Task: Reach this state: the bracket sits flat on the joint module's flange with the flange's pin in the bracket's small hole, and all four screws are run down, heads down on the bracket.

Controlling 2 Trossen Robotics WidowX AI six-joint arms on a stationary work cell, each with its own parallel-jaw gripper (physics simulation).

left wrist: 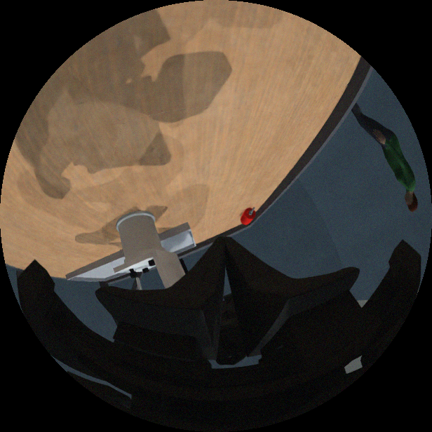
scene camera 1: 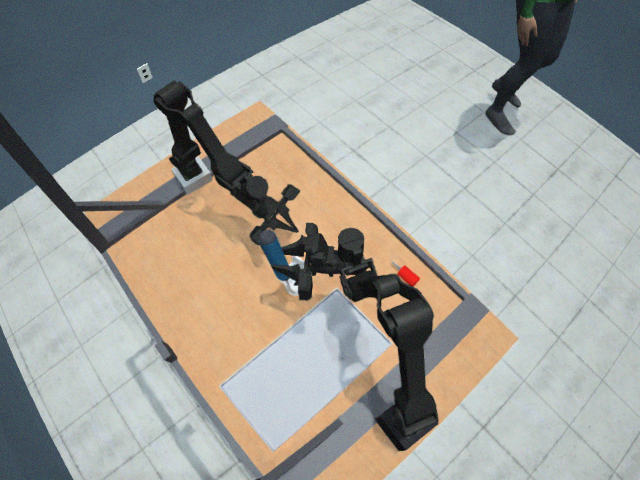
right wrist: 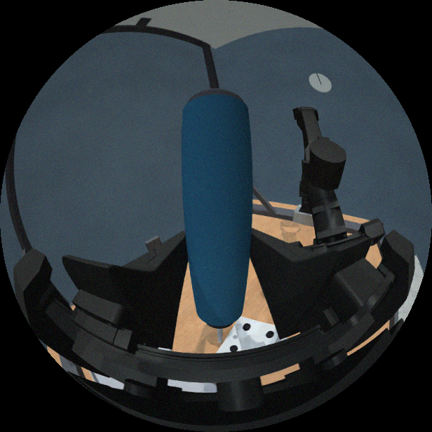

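Seen in the pictures: left gripper, between the fingertips: [scene camera 1: 297, 231]; right gripper, between the fingertips: [scene camera 1: 272, 258]; left arm's base, origin of its link: [scene camera 1: 190, 170]; right arm's base, origin of its link: [scene camera 1: 409, 420].
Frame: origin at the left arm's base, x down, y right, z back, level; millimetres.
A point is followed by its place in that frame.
My right gripper [scene camera 1: 279, 259] {x -171, y -10, z -510 mm} [right wrist: 217, 235] is shut on the blue handle of a screwdriver [scene camera 1: 271, 254] {x -222, y -4, z -523 mm} [right wrist: 216, 200], held upright. Its thin shaft points down beside the white bracket [scene camera 1: 292, 287] {x -23, y -33, z -545 mm} [left wrist: 120, 268] [right wrist: 255, 336]. Dark round spots show on the bracket; whether they are screw heads or holes is unclear. In the left wrist view, the bracket is at the upper end of the grey-brown joint module [left wrist: 139, 240]. The flange's pin and the bracket's seating cannot be made out. My left gripper [scene camera 1: 296, 229] {x -45, y -138, z -425 mm} [left wrist: 223, 242] is shut and empty, above and beside the screwdriver handle.
A red object with a grey tip [scene camera 1: 408, 275] {x 10, y -321, z -701 mm} [left wrist: 247, 216] lies at the right of the table in scene camera 1. A light grey tray [scene camera 1: 268, 408] {x 39, y 202, z -761 mm} [left wrist: 182, 240] lies below the bracket there. Dark frame bars border the table. A person [scene camera 1: 540, 46] [left wrist: 397, 157] stands beyond it.
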